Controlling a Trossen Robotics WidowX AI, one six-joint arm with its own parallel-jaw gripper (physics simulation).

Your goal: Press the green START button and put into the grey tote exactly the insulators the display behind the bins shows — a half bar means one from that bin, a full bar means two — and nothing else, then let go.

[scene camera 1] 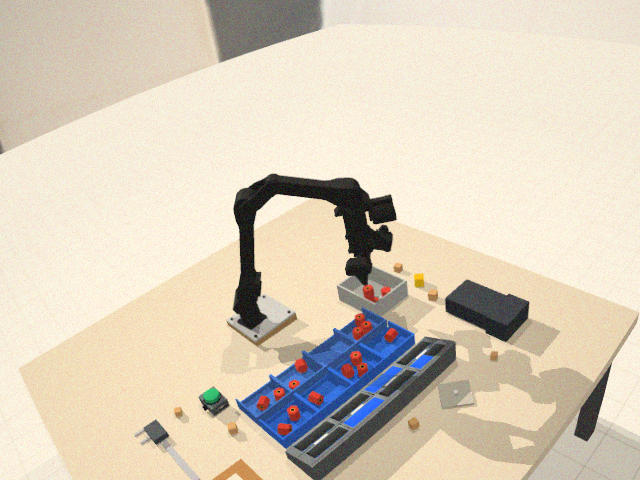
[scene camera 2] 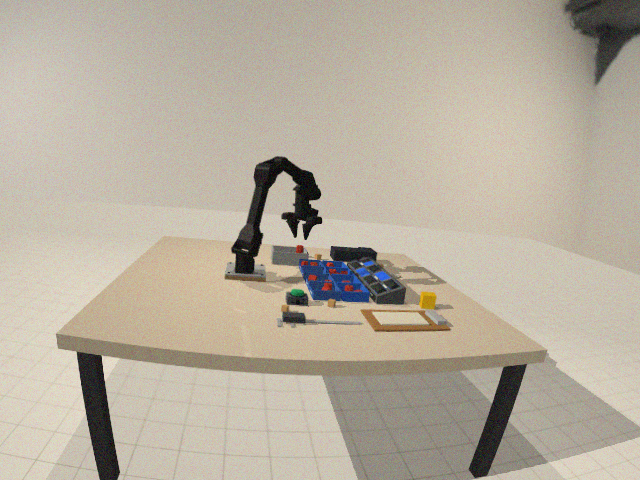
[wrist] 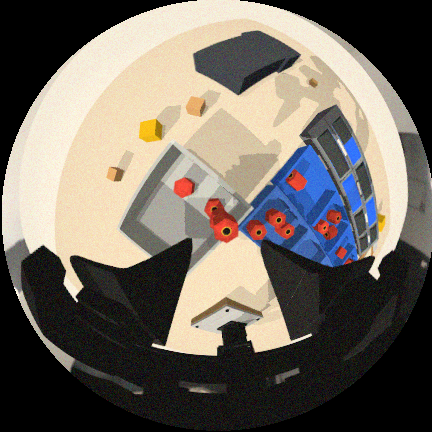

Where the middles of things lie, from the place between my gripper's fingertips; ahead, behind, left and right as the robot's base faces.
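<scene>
My gripper's 80 mm above the display [scene camera 1: 356, 437], 230 mm short of it and 270 mm to the left of it. The grey plate [scene camera 1: 464, 397] is 360 mm ahead of my hand, 140 mm to the right of it and 110 mm below it. Then there's the grey tote [scene camera 1: 350, 291], which is 30 mm behind my hand, 50 mm to the left of it and 80 mm below it, and the black box [scene camera 1: 500, 315], which is 290 mm ahead of my hand, 140 mm to the left of it and 80 mm below it.
</scene>
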